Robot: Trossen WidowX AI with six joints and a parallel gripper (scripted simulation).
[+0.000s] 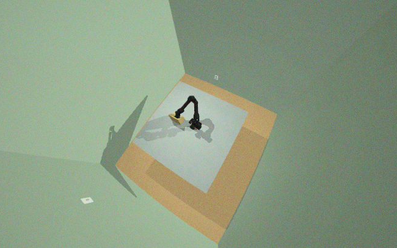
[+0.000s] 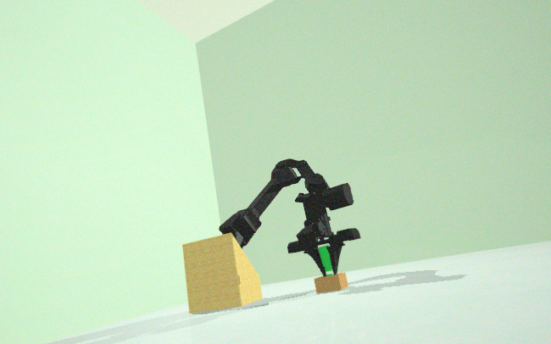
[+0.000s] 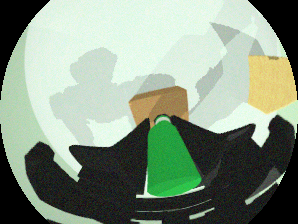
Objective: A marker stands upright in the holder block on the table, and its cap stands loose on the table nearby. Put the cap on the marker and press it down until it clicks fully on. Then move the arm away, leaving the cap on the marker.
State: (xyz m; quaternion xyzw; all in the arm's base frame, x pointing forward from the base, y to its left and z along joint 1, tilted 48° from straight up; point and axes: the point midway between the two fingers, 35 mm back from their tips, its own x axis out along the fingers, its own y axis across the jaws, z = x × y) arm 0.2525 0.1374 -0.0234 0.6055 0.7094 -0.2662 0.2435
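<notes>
Now: gripper tip 20 mm above the tan holder block. Round my gripper tip: green cap: 50 mm above.
</notes>
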